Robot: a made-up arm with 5 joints.
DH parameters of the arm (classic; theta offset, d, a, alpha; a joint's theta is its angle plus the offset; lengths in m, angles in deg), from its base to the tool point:
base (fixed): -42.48 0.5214 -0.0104 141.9
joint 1: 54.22 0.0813 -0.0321 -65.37
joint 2: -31.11 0 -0.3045 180
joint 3: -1.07 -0.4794 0.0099 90
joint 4: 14.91 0 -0.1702 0
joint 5: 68.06 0 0.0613 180
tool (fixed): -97.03 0.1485 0 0
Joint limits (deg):
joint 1: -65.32..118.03
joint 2: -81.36..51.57
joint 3: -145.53..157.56
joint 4: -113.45..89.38
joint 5: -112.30..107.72
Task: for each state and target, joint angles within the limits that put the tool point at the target. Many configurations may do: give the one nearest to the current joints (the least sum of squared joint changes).
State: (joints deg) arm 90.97 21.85 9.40 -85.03 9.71
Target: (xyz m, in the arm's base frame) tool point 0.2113 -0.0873 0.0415
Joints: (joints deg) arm 100.54 27.92 10.02 -84.59 10.62
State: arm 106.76 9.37 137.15 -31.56 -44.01
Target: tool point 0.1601 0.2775 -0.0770
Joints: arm 71.28 51.57 111.00 -22.29 -53.94
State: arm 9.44 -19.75 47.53 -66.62 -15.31
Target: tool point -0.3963 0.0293 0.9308
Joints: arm -37.64 -47.10 56.27 -55.29 -21.12
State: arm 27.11 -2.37 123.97 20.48 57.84
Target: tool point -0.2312 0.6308 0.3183
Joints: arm 47.59 4.03 116.76 16.61 56.29
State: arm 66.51 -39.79 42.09 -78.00 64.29
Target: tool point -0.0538 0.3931 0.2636
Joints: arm 39.09 -23.47 23.13 -102.85 57.64
